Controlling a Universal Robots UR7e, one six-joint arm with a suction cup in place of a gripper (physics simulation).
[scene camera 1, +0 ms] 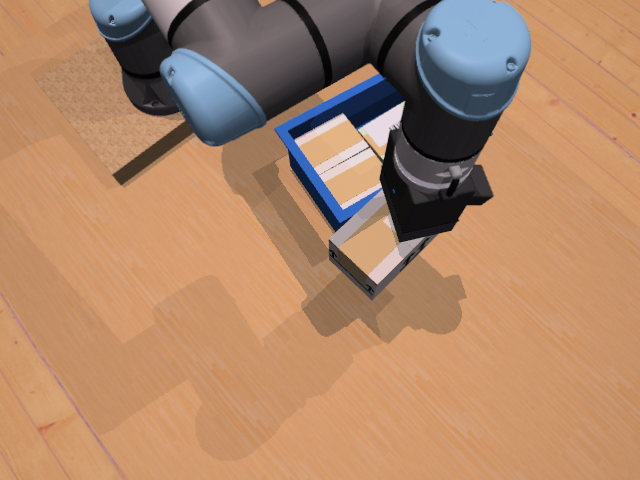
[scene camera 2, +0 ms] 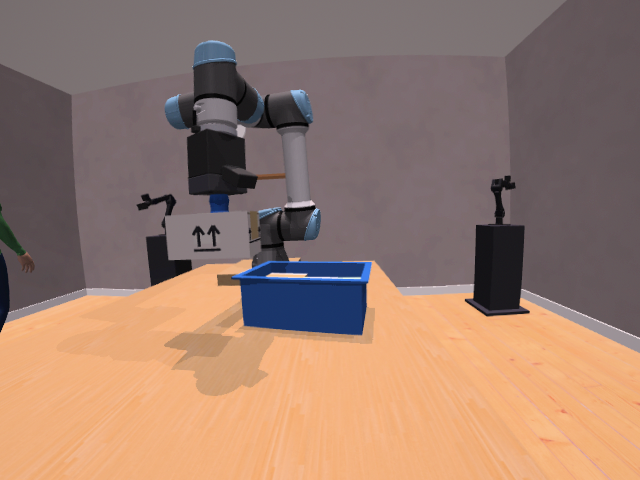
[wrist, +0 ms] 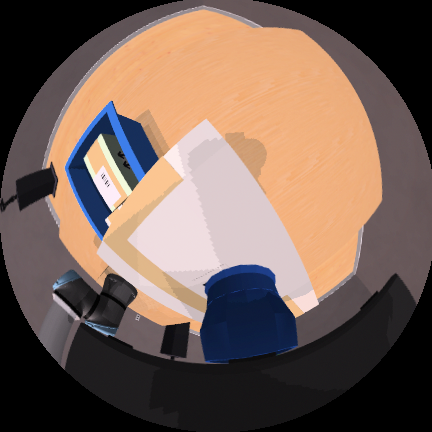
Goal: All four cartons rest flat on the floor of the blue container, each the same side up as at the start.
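Seen in the pictures: hand, tool point: point(scene camera 2: 220, 219) point(wrist: 237, 268); arm's base, link origin: point(wrist: 121, 285).
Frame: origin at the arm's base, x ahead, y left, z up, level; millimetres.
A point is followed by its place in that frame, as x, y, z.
My suction gripper point(scene camera 2: 219, 203) point(wrist: 240, 282) holds a tan and white carton point(scene camera 1: 364, 250) {545, -16, 212} point(scene camera 2: 180, 235) {584, -6, 176} point(wrist: 235, 215) by its top. The carton hangs nearly level, its side arrows pointing up, above the table. In scene camera 2 it is left of the blue container point(scene camera 1: 312, 174) {369, 53, 71} point(scene camera 2: 305, 305) {474, 195, 11} point(wrist: 125, 140) {490, 228, 71} and above rim height. Inside the container, two tan and white tops point(scene camera 1: 333, 139) {329, 134, 41} point(scene camera 1: 356, 180) {412, 110, 40} lie side by side with a thin dark line between them. A carton with a barcode label point(scene camera 1: 379, 124) {361, 212, 41} point(wrist: 107, 182) {386, 224, 42} lies beside them, partly hidden by my arm in scene camera 1.
A brown base board point(scene camera 1: 82, 98) {-80, -140, -1} under the arm's foot lies behind the container. Black pedestals point(scene camera 2: 498, 268) point(wrist: 37, 190) with small arms stand off the table. Part of a person point(scene camera 2: 12, 245) shows at the left edge of scene camera 2.
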